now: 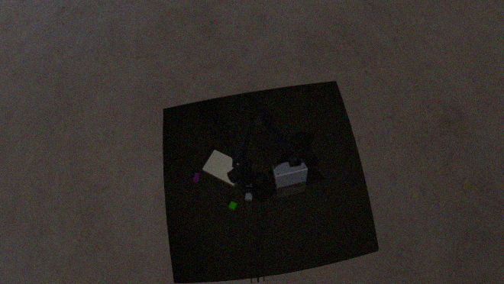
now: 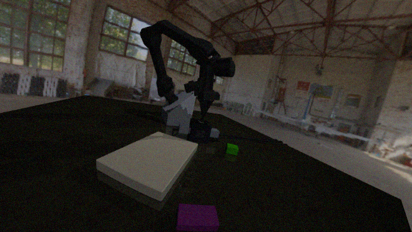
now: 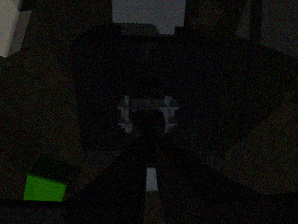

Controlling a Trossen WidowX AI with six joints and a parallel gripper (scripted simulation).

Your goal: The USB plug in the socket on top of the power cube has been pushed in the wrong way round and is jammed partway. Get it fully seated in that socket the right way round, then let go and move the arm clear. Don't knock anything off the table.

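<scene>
The USB plug is 10 mm below my gripper tip. Also, from my gripper tip: green cube 100 mm to the left, 100 mm ahead, 90 mm below; then USB socket 30 mm below; then flat slab 160 mm ahead, 150 mm to the right, 90 mm below.
</scene>
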